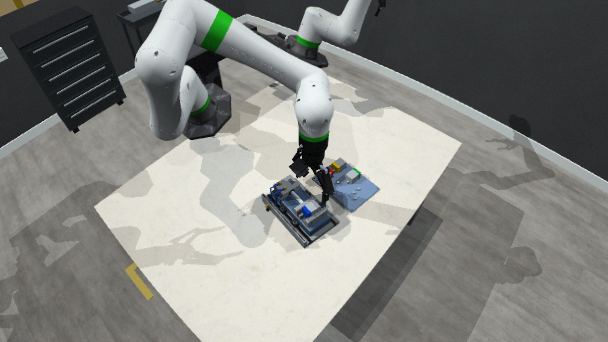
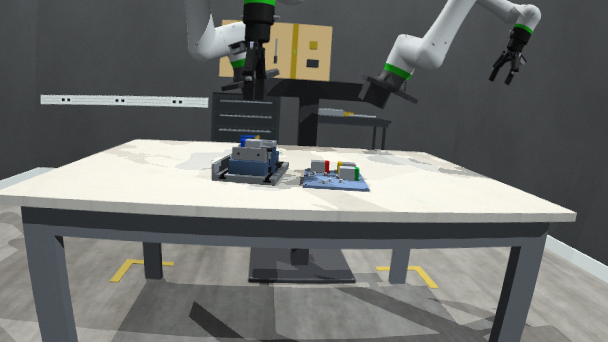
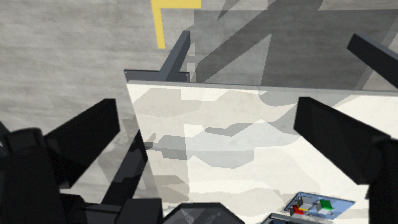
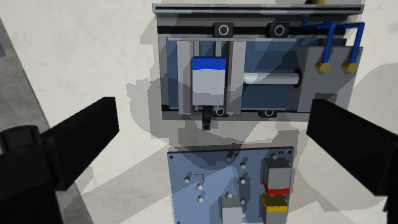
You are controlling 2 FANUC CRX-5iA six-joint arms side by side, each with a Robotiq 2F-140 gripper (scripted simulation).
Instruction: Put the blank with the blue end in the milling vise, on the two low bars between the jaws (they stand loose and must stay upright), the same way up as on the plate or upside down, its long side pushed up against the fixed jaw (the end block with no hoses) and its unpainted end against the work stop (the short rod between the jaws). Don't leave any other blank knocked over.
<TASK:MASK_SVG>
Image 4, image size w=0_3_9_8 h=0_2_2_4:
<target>my right gripper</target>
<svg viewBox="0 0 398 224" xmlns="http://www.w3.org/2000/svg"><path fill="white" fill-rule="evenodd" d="M313 99L306 134L374 196L388 196L382 211L385 213L387 211L387 224L398 224L398 135L325 99ZM115 97L103 97L41 134L39 128L35 125L17 126L0 132L0 147L3 153L0 154L0 224L63 224L55 191L67 191L119 133Z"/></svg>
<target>blue-ended blank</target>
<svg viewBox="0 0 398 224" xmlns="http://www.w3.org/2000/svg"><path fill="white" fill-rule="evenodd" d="M193 56L192 105L223 106L226 58L223 56Z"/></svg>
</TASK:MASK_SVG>
